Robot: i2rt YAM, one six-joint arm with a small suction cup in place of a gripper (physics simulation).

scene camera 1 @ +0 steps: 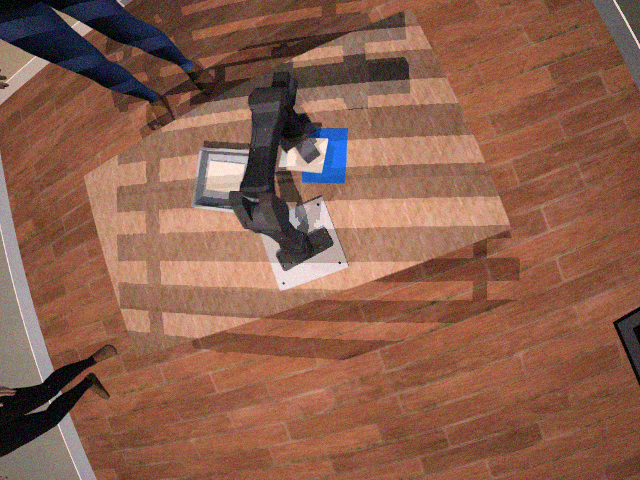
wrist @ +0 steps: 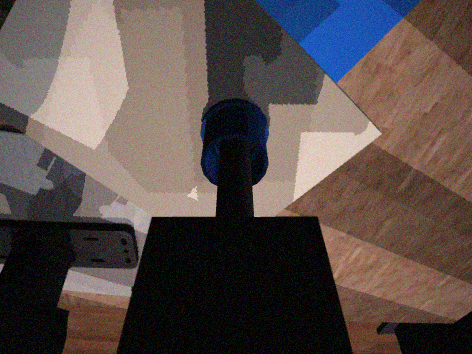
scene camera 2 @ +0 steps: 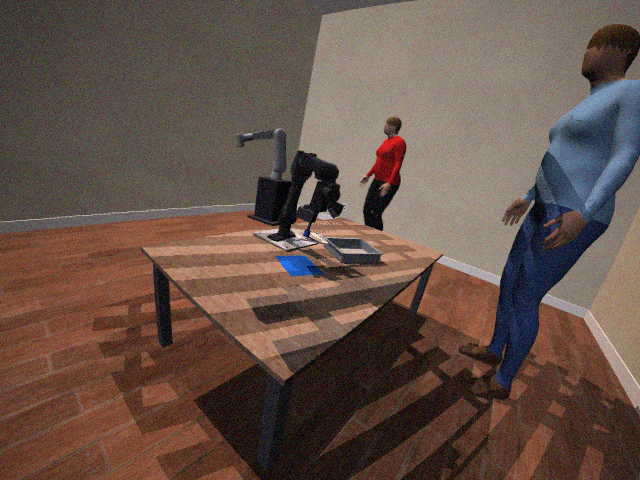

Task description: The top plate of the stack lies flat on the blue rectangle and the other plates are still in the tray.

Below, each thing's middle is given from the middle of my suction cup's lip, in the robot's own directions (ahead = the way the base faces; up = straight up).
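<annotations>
My suction cup is 140 mm above the blue rectangle [scene camera 1: 334,169], and it's 30 mm to the left of that rectangle too.
</annotations>
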